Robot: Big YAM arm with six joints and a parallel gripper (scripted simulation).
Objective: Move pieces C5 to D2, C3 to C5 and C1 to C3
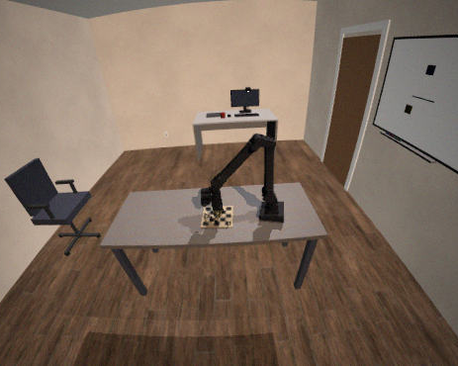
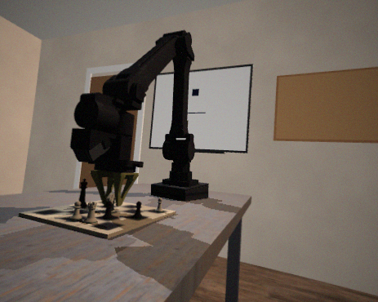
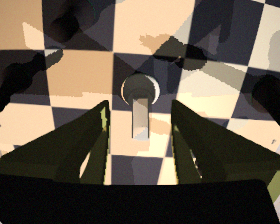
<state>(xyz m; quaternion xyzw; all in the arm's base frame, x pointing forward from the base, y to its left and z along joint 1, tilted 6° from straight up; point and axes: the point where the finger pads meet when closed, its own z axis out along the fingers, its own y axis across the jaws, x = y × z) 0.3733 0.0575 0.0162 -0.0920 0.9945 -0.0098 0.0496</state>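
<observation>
My hand is 20 mm above the chessboard and 10 mm short of it. From my hand the other things lie so: white rook: 80 mm ahead, 40 mm to the left, 10 mm below; then tall black piece: 80 mm to the right, 20 mm ahead, 10 mm above.
</observation>
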